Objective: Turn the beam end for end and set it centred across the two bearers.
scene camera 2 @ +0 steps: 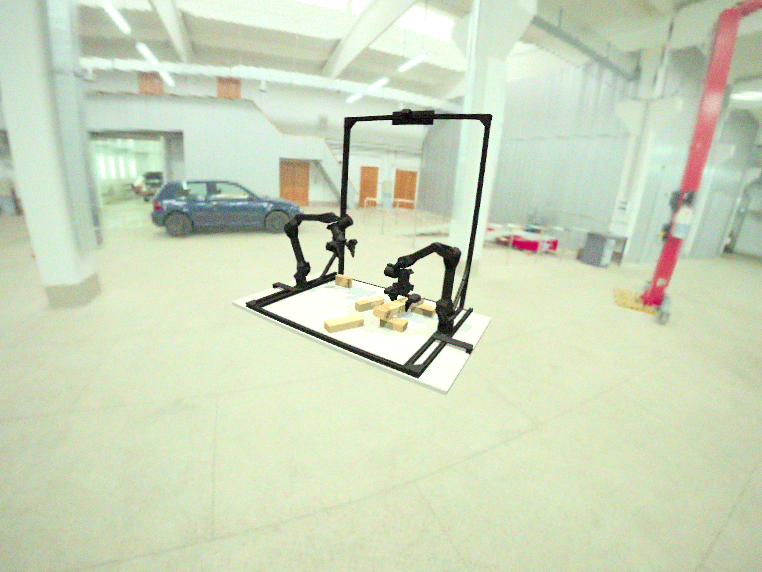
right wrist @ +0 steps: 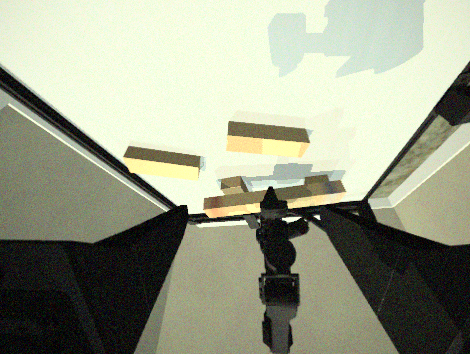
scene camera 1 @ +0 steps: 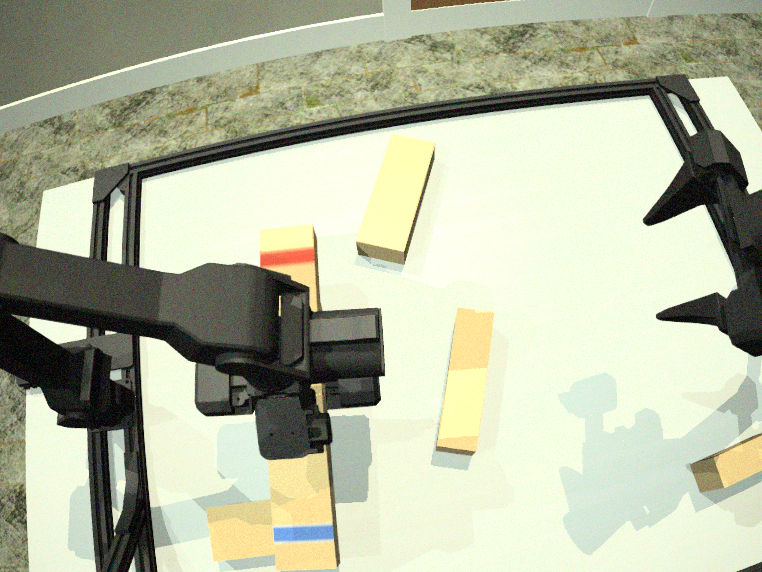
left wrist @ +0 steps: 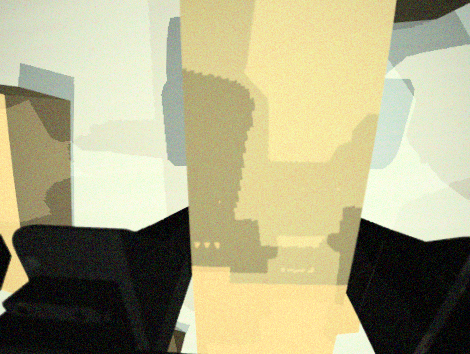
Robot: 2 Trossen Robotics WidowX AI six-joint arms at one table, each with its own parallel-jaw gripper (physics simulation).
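Frame: origin at the left arm's base, x ahead, y left, z up, level; centimetres.
Seen in the pictures: left gripper, fingertip midpoint: [right wrist: 270,192] [left wrist: 260,206]; right gripper, fingertip midpoint: [scene camera 2: 347,258] [right wrist: 253,211] [scene camera 1: 651,268]; left arm's base, link origin: [scene camera 2: 444,331] [scene camera 1: 111,405]; right arm's base, link origin: [scene camera 2: 301,286].
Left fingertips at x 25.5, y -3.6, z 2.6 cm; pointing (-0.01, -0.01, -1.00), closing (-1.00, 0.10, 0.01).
Note:
Offsets run from my left fingertips to a thing's top centre.
The long wooden beam @[dx +0.0, dy +0.1, dz +6.1 cm] [scene camera 1: 301,486] [scene camera 2: 386,309] [left wrist: 300,100] [right wrist: 235,204] has a red band near its upper end and a blue band near its lower end in scene camera 1. My left gripper [scene camera 2: 403,296] [left wrist: 260,206] is shut on the beam near its middle; the arm hides its fingers in scene camera 1. One bearer @[dx -6.9, dy -13.9, dz -0.7 cm] [scene camera 1: 238,532] [scene camera 2: 424,310] [right wrist: 316,180] is by the blue half, the other bearer @[dx -2.2, dy +10.9, dz -0.7 cm] [scene camera 2: 393,323] [right wrist: 232,184] by the red half. I cannot tell whether the beam touches them. My right gripper [scene camera 1: 651,269] [scene camera 2: 352,246] is open and empty, far right in scene camera 1.
A thick block @[dx +16.2, dy +25.8, dz -0.7 cm] [scene camera 1: 397,197] [scene camera 2: 344,322] [right wrist: 162,162] lies toward the frame's top rail in scene camera 1. A narrower block @[dx +19.1, dy -1.0, dz -0.1 cm] [scene camera 1: 464,381] [scene camera 2: 369,303] [left wrist: 37,160] [right wrist: 268,139] lies right of the beam there. Another block @[dx +50.5, dy -19.1, dz +1.8 cm] [scene camera 1: 732,464] [scene camera 2: 343,280] lies at the lower right.

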